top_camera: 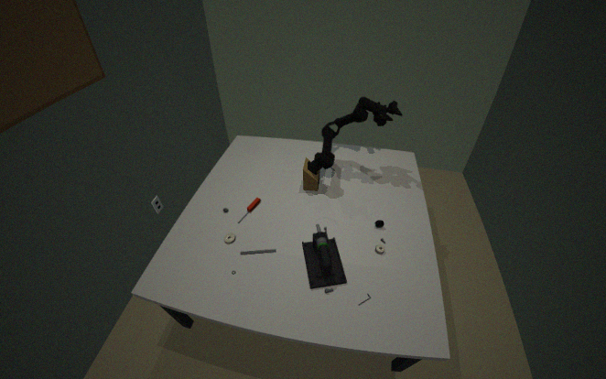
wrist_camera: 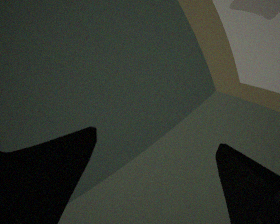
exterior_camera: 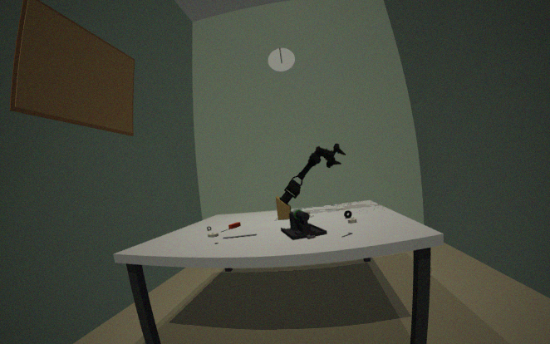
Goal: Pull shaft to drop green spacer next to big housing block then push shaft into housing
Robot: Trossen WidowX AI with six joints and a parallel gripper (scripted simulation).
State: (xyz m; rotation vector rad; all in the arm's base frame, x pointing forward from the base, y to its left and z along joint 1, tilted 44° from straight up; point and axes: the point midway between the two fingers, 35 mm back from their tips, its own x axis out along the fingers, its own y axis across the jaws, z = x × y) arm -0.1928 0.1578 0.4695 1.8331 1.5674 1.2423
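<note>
Right now the shaft is 620 mm ahead of my gripper tip, 420 mm to the right of it and 260 mm below it. From my gripper tip the other things lie so: red-handled screwdriver 410 mm ahead, 790 mm to the right, 340 mm below; black ring 490 mm ahead, 130 mm to the right, 320 mm below; grey bar 650 mm ahead, 700 mm to the right, 340 mm below.
</note>
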